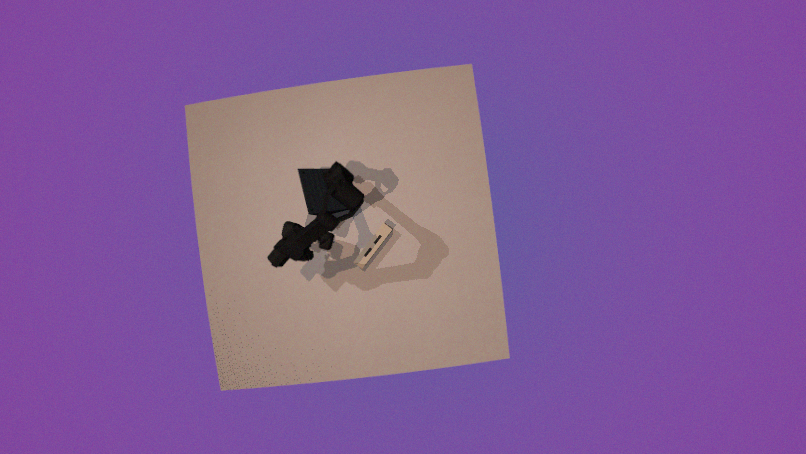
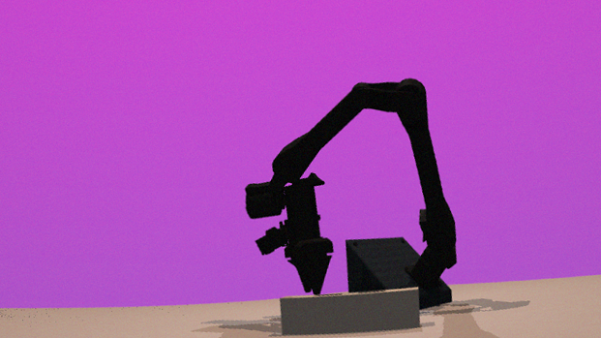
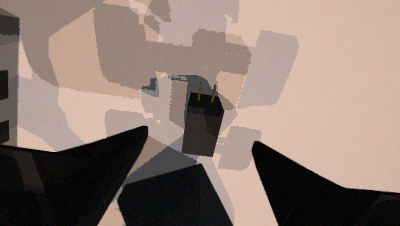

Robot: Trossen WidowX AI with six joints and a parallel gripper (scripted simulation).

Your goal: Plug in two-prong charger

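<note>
The two-prong charger is 3 cm below my gripper tip, 1 cm to the right of it and 1 cm ahead of it.
</note>
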